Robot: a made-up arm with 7 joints.
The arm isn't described. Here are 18 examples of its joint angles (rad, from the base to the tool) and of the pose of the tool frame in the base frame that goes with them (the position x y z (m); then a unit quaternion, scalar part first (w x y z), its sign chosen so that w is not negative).
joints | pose
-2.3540 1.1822 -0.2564 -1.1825 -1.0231 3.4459 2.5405 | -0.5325 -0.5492 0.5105 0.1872 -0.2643 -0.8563 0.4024
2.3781 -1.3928 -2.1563 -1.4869 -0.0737 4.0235 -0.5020 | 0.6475 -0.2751 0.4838 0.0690 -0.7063 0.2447 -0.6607
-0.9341 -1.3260 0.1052 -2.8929 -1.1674 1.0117 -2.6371 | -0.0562 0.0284 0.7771 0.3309 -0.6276 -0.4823 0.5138
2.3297 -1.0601 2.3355 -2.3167 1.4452 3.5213 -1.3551 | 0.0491 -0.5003 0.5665 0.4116 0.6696 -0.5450 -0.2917
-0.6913 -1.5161 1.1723 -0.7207 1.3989 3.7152 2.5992 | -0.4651 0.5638 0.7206 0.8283 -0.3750 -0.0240 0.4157
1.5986 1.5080 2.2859 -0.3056 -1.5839 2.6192 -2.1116 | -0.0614 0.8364 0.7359 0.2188 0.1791 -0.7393 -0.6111
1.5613 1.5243 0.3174 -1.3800 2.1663 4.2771 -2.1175 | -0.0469 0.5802 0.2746 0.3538 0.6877 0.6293 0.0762
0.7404 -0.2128 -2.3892 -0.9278 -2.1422 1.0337 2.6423 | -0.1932 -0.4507 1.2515 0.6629 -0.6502 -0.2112 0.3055
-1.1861 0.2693 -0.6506 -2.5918 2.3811 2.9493 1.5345 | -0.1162 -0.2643 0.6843 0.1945 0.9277 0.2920 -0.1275
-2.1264 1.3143 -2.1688 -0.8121 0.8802 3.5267 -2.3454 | -0.4628 -0.5319 0.8845 0.1025 0.3266 0.1908 -0.9200
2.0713 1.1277 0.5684 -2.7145 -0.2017 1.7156 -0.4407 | -0.2784 0.1345 0.3413 0.5983 -0.2076 0.5533 -0.5411
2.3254 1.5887 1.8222 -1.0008 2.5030 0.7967 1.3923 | -0.7800 0.3676 0.6400 0.4281 -0.6131 -0.1745 -0.6407
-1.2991 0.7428 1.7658 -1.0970 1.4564 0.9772 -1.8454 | 0.4784 -0.2673 1.1505 0.5148 0.1414 -0.6013 -0.5945
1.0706 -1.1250 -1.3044 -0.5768 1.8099 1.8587 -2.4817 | -0.1395 -0.7904 0.9341 0.3323 -0.1349 0.0506 0.9321
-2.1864 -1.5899 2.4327 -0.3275 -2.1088 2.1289 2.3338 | 0.5672 0.6660 0.3441 0.0111 0.3842 0.1729 0.9068
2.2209 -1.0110 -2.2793 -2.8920 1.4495 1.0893 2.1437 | 0.2695 0.0020 0.4865 0.3458 -0.1889 -0.0947 -0.9142
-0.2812 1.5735 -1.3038 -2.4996 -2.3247 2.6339 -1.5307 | 0.1195 -0.3174 0.3814 0.5750 0.0382 -0.6566 0.4866
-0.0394 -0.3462 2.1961 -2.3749 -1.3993 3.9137 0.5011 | -0.3435 0.2141 0.8009 0.3655 0.1191 -0.9177 -0.1006
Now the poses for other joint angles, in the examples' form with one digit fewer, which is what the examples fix.
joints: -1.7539 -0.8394 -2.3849 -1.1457 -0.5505 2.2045 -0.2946
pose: -0.154 0.781 0.839 0.161 -0.365 -0.908 -0.129
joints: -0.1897 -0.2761 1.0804 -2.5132 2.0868 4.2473 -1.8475
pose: 0.087 0.181 0.899 0.398 0.837 0.107 0.360
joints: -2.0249 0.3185 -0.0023 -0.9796 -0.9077 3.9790 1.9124
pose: -0.134 -0.403 1.131 0.261 0.275 -0.338 0.861
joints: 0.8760 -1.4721 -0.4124 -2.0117 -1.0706 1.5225 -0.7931
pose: -0.055 -0.376 1.003 0.268 0.818 0.374 0.346
